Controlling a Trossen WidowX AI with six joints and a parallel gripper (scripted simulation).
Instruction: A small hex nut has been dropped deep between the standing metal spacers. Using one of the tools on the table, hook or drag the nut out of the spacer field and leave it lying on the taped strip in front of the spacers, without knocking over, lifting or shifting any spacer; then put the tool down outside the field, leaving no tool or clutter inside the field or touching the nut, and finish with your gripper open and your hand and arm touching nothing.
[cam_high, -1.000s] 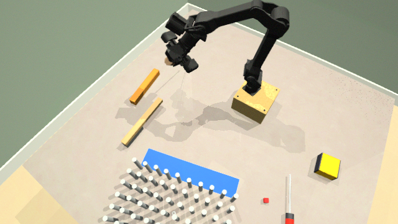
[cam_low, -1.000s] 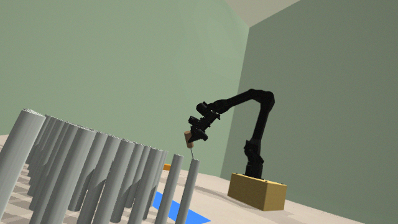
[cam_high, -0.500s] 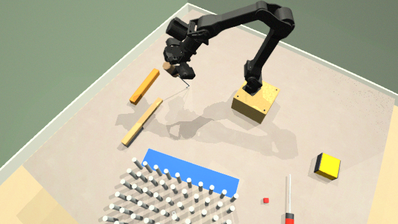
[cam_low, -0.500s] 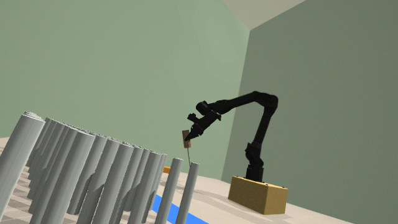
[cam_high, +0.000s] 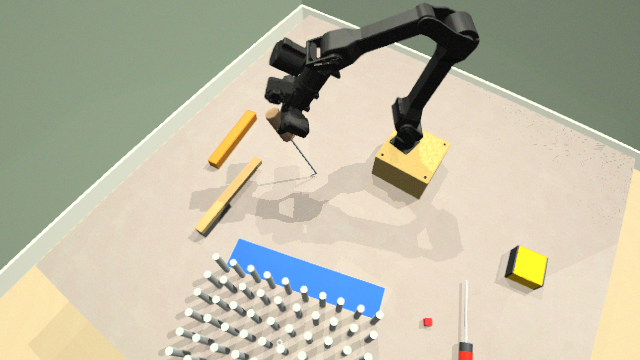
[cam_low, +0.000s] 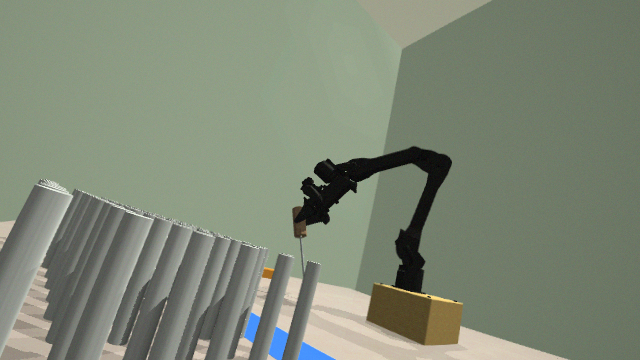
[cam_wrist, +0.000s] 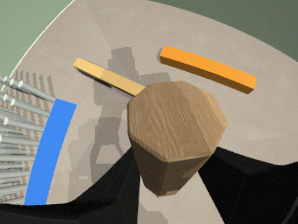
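Right now the blue taped strip is 18 cm ahead of my gripper tip, 28 cm to the left of it and 19 cm below it. Also, from my gripper tip: wooden-handled tool: 2 cm behind, 4 cm to the left, 9 cm below; then red cube: 5 cm ahead, 57 cm to the left, 19 cm below; then orange bar: 5 cm ahead, 19 cm to the right, 18 cm below.
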